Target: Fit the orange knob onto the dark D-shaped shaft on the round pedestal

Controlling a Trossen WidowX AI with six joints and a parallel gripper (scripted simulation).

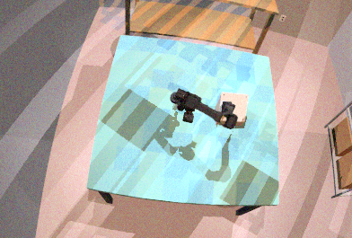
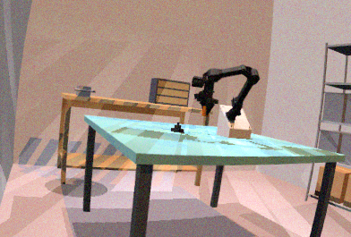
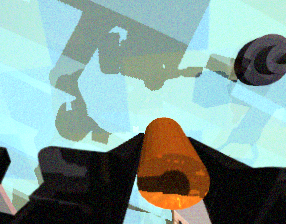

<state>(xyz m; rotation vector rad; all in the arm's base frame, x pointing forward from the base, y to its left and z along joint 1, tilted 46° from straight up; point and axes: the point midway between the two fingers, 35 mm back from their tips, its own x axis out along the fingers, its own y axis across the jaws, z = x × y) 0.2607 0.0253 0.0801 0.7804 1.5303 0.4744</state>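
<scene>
The round dark pedestal lies 190 mm to the right of my gripper tip, 100 mm below it and 60 mm ahead of it. The rest, counted from my gripper tip: orange knob 20 mm above.
</scene>
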